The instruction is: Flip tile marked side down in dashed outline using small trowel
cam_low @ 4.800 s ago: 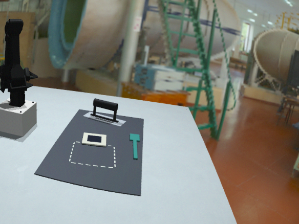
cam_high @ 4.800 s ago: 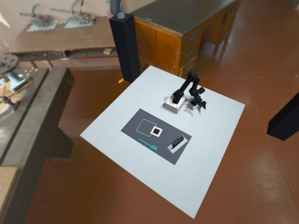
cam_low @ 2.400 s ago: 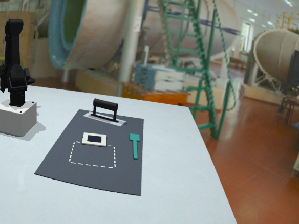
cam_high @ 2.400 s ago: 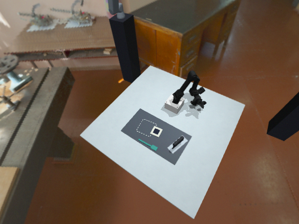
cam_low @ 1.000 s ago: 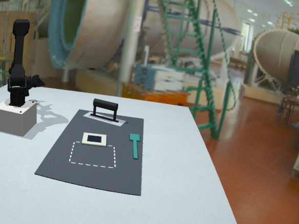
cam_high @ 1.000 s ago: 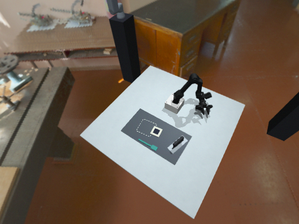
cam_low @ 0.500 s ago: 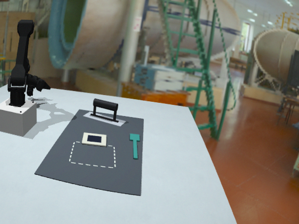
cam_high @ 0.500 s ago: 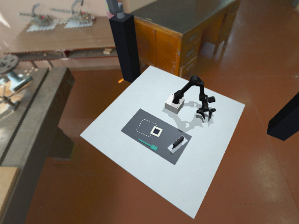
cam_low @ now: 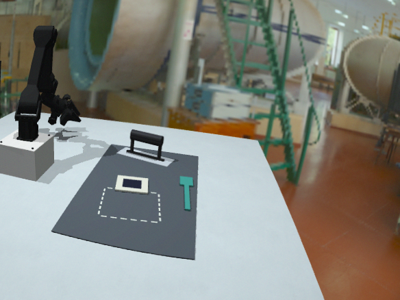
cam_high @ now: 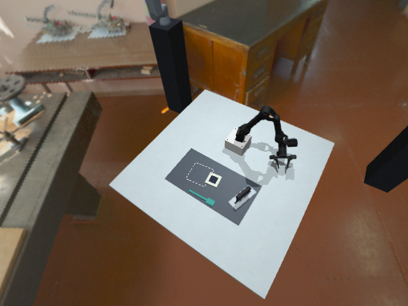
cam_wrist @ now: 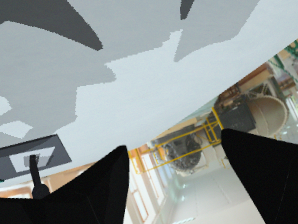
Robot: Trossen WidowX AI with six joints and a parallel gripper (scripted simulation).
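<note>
Now: gripper tip 290 mm short of the black-handled float, 160 mm to the left of it and 30 mm above it. Also, from my gripper tip: dark mat: 310 mm ahead, 410 mm to the right, 90 mm below; teal trowel: 450 mm ahead, 400 mm to the right, 70 mm below; tile: 290 mm ahead, 420 mm to the right, 70 mm below.
</note>
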